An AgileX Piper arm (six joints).
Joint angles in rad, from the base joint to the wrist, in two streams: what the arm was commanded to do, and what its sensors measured. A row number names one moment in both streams.
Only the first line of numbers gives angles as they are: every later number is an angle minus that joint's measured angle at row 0.
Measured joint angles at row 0:
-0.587, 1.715, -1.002, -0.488, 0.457, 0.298
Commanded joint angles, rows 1 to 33:
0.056, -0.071, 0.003, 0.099, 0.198, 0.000
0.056, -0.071, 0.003, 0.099, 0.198, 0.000
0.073, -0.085, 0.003, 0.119, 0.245, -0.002
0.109, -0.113, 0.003, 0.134, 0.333, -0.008
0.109, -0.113, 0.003, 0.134, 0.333, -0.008
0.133, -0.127, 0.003, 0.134, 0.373, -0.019
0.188, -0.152, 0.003, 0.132, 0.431, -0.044
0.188, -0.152, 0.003, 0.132, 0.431, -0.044
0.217, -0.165, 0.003, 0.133, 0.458, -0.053
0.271, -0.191, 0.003, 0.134, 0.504, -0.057
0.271, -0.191, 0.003, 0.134, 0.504, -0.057
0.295, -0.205, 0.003, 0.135, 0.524, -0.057
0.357, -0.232, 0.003, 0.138, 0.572, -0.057
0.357, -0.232, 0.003, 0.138, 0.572, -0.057
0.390, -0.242, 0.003, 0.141, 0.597, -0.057
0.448, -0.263, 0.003, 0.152, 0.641, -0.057
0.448, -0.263, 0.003, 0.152, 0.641, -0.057
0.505, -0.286, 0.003, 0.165, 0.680, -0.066
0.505, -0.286, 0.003, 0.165, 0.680, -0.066
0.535, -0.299, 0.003, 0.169, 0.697, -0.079
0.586, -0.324, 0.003, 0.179, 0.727, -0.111
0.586, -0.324, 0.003, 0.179, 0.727, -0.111
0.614, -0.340, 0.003, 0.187, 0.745, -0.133
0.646, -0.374, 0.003, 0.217, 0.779, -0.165
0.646, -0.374, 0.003, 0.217, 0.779, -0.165
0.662, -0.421, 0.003, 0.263, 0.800, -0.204
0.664, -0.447, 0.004, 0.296, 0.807, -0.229
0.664, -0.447, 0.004, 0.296, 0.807, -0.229
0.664, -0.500, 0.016, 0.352, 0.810, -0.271
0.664, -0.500, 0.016, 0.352, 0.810, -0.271
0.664, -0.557, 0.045, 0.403, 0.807, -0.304
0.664, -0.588, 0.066, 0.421, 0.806, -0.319
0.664, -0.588, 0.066, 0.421, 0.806, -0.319
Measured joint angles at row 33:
0.659, -0.521, 0.024, 0.363, 0.752, -0.266
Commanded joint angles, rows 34 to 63:
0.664, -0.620, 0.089, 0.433, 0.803, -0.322
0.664, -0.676, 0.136, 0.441, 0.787, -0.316
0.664, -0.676, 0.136, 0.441, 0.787, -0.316
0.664, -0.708, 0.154, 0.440, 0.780, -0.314
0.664, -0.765, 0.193, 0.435, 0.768, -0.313
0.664, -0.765, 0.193, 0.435, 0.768, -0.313
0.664, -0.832, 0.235, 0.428, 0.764, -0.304
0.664, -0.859, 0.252, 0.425, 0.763, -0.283
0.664, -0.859, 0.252, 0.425, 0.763, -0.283
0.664, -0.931, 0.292, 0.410, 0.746, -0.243
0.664, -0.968, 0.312, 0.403, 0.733, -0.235
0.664, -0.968, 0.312, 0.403, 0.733, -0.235
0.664, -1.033, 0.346, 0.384, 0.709, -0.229
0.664, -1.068, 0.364, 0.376, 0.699, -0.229
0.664, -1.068, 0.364, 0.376, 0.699, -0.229
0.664, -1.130, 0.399, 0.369, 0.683, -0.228
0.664, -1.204, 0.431, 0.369, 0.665, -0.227
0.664, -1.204, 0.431, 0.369, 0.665, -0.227
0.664, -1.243, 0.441, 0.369, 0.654, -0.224
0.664, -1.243, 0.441, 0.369, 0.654, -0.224
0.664, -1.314, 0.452, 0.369, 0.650, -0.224
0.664, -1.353, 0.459, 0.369, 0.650, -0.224
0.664, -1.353, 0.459, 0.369, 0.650, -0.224
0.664, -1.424, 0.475, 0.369, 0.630, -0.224
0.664, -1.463, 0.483, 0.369, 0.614, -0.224
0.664, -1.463, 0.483, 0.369, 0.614, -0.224
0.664, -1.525, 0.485, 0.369, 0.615, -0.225
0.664, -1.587, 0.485, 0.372, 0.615, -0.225
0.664, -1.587, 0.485, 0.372, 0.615, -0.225
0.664, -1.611, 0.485, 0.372, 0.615, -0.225
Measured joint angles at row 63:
0.659, -1.543, 0.482, 0.377, 0.629, -0.229
